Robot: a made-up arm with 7 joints.
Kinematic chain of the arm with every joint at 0, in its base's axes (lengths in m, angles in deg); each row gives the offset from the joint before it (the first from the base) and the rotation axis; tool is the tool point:
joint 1: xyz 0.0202 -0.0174 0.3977 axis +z
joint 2: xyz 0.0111 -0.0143 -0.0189 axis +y
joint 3: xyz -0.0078 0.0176 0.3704 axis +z
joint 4: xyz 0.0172 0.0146 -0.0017 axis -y
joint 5: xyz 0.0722 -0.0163 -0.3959 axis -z
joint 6: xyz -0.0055 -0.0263 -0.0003 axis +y
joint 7: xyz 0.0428 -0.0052 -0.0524 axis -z
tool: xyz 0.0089 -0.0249 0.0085
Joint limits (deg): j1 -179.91..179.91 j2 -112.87..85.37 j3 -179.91..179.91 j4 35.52..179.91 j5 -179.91..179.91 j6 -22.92..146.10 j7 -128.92..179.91
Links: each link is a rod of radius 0.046 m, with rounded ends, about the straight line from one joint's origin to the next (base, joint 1, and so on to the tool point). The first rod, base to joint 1, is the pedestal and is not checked.
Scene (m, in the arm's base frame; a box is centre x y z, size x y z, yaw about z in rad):
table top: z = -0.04
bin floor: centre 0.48 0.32 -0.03 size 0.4 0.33 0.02 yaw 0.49
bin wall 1: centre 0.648 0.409 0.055 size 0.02 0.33 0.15 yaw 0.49
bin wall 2: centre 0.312 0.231 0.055 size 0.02 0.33 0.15 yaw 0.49
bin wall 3: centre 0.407 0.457 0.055 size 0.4 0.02 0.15 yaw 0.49
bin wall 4: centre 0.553 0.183 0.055 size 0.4 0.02 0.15 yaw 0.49
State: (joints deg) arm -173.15 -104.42 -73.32 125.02 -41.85 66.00 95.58
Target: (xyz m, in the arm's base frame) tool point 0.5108 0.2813 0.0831
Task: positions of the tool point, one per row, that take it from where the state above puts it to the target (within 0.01 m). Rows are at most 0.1 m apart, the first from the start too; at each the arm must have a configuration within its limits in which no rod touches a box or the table.
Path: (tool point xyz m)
1: 0.5872 0.3947 0.2204
2: 0.5552 0.3818 0.1798
3: 0.5299 0.3441 0.1308
4: 0.5108 0.2813 0.0831

